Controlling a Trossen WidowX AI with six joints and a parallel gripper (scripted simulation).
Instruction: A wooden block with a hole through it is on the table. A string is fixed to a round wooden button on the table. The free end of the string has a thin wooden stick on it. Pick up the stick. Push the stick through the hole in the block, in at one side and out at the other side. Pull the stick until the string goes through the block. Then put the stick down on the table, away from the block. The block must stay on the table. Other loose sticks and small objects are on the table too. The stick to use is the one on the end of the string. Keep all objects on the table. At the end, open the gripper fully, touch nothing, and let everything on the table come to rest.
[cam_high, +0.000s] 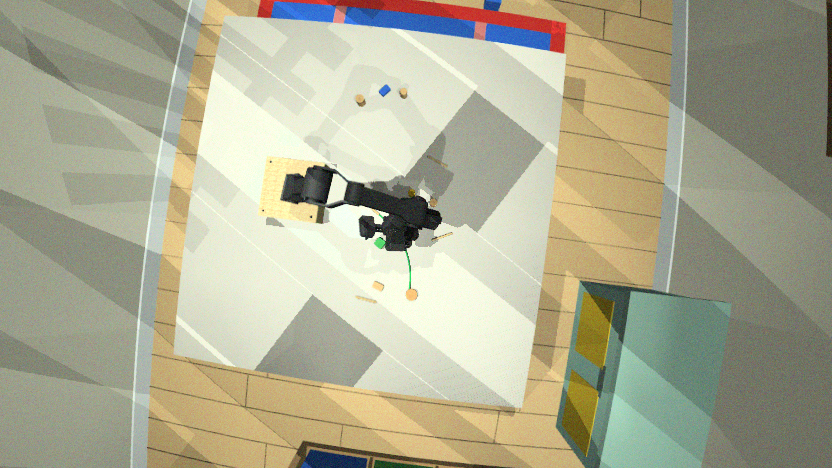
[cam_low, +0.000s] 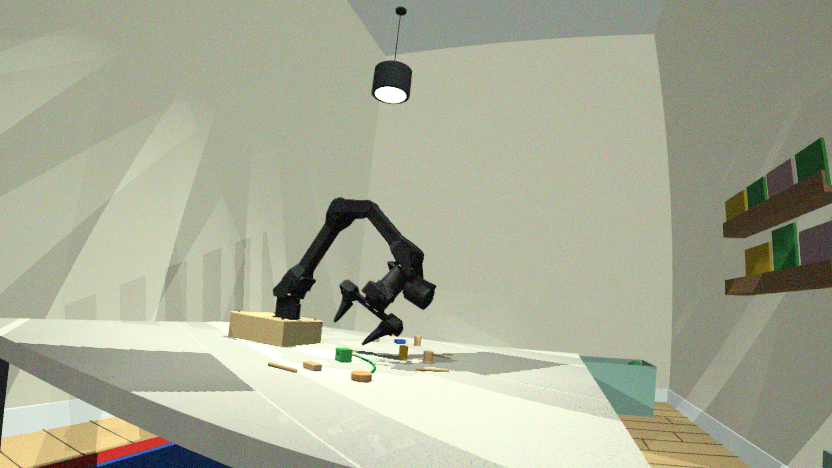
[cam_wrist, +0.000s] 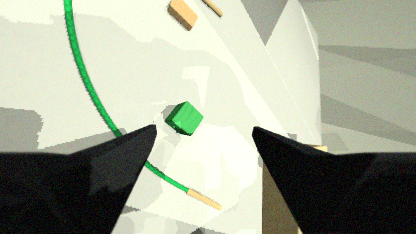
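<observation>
Right now the green block is 1 cm to the right of my gripper tip and 5 cm below it. The rest, counted from my gripper tip: yellow cylinder (11 cm ahead, 15 cm to the left, 5 cm below); then wooden block (1 cm behind, 16 cm to the right, 6 cm below); then round wooden button (10 cm ahead, 19 cm to the right, 6 cm below).
</observation>
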